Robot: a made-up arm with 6 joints. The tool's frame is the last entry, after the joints.
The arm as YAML. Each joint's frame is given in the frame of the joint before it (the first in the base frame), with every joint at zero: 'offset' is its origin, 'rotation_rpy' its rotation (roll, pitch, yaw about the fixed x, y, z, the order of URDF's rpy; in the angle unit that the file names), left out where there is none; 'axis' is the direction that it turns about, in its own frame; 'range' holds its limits. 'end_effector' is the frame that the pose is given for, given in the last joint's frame.
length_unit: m
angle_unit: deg
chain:
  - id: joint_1
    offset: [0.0, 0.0, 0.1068]
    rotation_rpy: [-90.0, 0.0, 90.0]
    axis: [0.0, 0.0, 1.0]
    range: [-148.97, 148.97]
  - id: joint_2
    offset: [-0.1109, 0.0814, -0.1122]
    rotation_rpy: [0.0, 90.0, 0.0]
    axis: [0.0, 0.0, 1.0]
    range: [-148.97, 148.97]
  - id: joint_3
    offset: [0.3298, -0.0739, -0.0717]
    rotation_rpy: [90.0, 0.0, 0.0]
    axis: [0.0, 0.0, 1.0]
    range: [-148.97, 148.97]
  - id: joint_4
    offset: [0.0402, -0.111, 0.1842]
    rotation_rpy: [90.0, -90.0, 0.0]
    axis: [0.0, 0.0, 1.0]
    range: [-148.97, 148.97]
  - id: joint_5
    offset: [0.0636, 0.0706, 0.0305]
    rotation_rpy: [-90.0, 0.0, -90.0]
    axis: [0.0, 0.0, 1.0]
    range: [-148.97, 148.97]
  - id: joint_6
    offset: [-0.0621, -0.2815, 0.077]
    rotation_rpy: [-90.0, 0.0, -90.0]
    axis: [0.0, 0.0, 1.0]
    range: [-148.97, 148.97]
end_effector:
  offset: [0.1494, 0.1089, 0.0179]
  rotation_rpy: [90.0, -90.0, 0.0]
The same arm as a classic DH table. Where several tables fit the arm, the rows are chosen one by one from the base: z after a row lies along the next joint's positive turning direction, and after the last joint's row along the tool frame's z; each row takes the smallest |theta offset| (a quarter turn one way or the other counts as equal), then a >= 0, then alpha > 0; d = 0 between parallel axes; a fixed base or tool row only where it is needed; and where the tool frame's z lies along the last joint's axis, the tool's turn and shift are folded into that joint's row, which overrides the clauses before.
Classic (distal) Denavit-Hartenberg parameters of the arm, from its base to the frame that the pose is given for. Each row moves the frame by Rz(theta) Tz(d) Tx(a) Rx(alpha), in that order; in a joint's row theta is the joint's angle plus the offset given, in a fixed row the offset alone. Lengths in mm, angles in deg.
base (fixed): theta_offset -90  d 106.8  a 0  alpha 90
joint_1: theta_offset -90  d -112.2  a 81.4  alpha 90
joint_2: theta_offset -90  d -182.6  a 329.8  alpha 90
joint_3: theta_offset 0  d 258.1  a 40.2  alpha 90
joint_4: theta_offset 0  d 141.5  a -70.6  alpha -90
joint_5: theta_offset -90  d 140.6  a 281.5  alpha -90
joint_6: theta_offset 0  d -44.2  a 149.4  alpha 90
tool (fixed): theta_offset 90  d -108.9  a 0  alpha 0
Joint limits (deg, base to tool): -148.97..148.97 -148.97..148.97 -148.97..148.97 -148.97..148.97 -148.97..148.97 -148.97..148.97

